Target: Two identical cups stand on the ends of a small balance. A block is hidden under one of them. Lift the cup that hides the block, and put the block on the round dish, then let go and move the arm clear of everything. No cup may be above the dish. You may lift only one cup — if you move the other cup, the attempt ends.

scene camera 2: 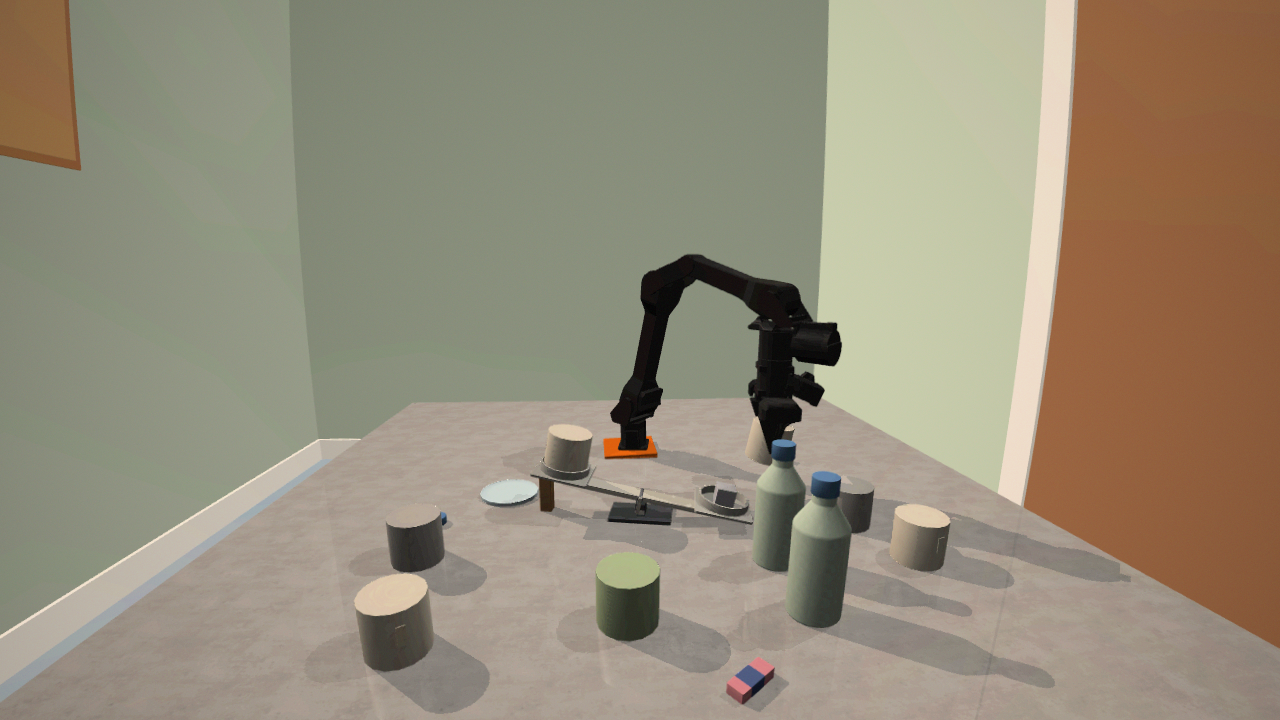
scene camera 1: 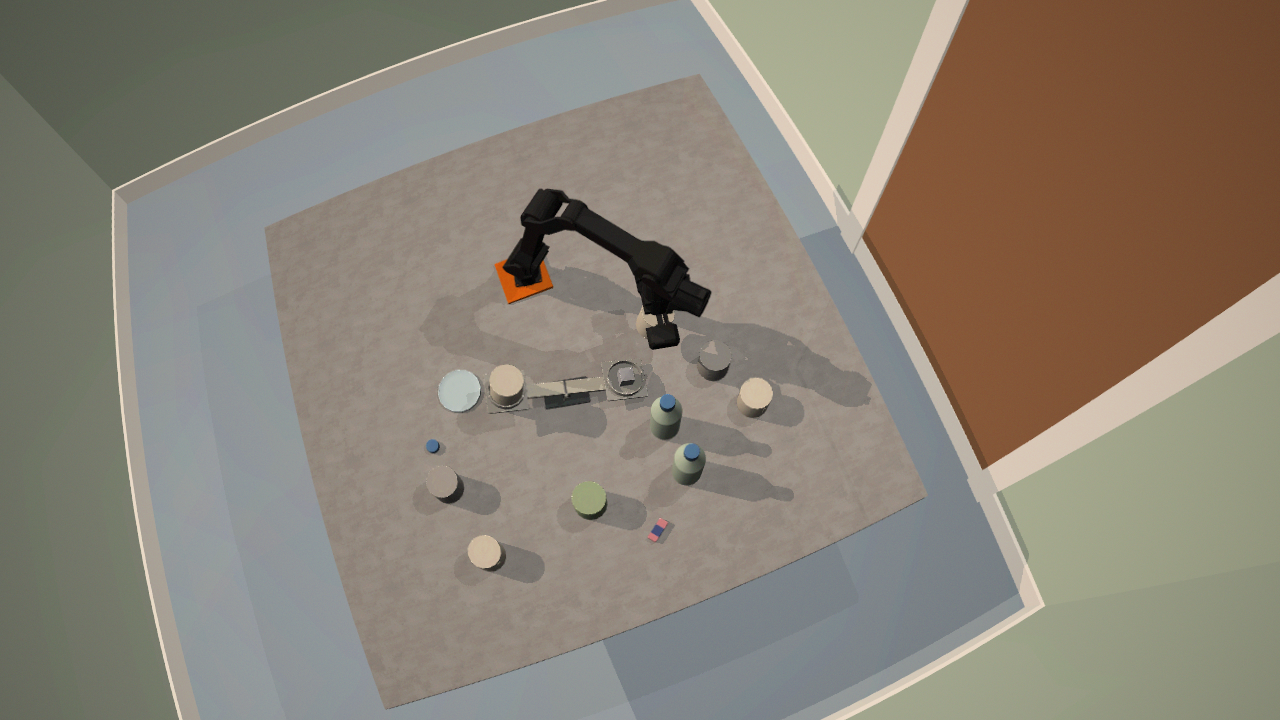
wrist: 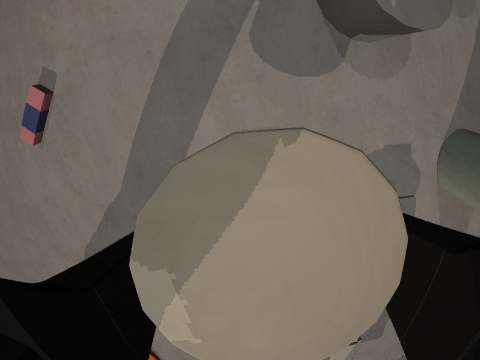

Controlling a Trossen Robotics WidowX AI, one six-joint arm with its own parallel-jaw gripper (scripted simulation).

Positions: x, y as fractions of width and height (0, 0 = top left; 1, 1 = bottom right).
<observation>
My gripper (scene camera 2: 0.60, 0.62) carries a beige cup (scene camera 2: 0.59, 0.62). I also see a beige cup (scene camera 2: 0.44, 0.62), a beige cup (scene camera 2: 0.72, 0.75), a beige cup (scene camera 2: 0.31, 0.85), a balance (scene camera 2: 0.55, 0.70) and a pale round dish (scene camera 1: 0.36, 0.54).
My gripper is seen too in scene camera 1 (scene camera 1: 0.51, 0.45) and in the wrist view (wrist: 0.55, 0.61). The pale round dish also shows in scene camera 2 (scene camera 2: 0.40, 0.68).
</observation>
